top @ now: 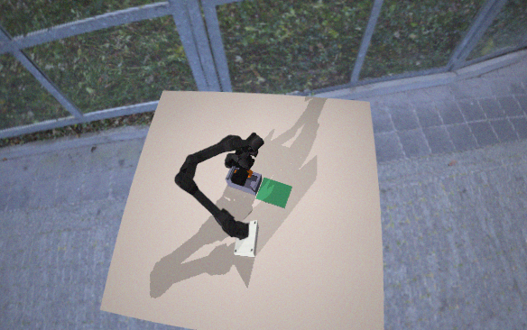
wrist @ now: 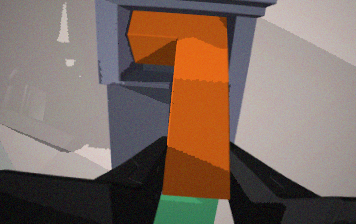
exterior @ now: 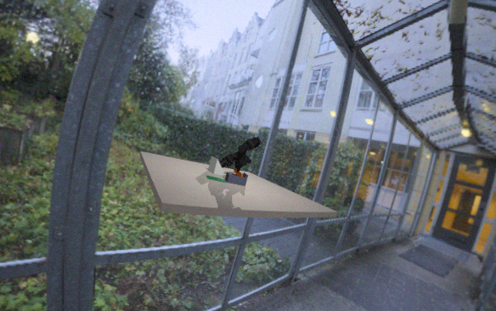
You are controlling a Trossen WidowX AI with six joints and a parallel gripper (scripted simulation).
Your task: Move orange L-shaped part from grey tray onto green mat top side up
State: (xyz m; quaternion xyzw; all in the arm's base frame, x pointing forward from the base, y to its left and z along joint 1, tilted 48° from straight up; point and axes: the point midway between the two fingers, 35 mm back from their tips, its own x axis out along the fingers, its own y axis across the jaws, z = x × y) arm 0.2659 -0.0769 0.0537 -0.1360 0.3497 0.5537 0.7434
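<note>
Now: gripper tip 70 mm past the green mat, 130 mm to the left of it and 110 mm above it. From my gripper tip the other things lie so: orange L-shaped part (40 mm to the left, 30 mm below).
</note>
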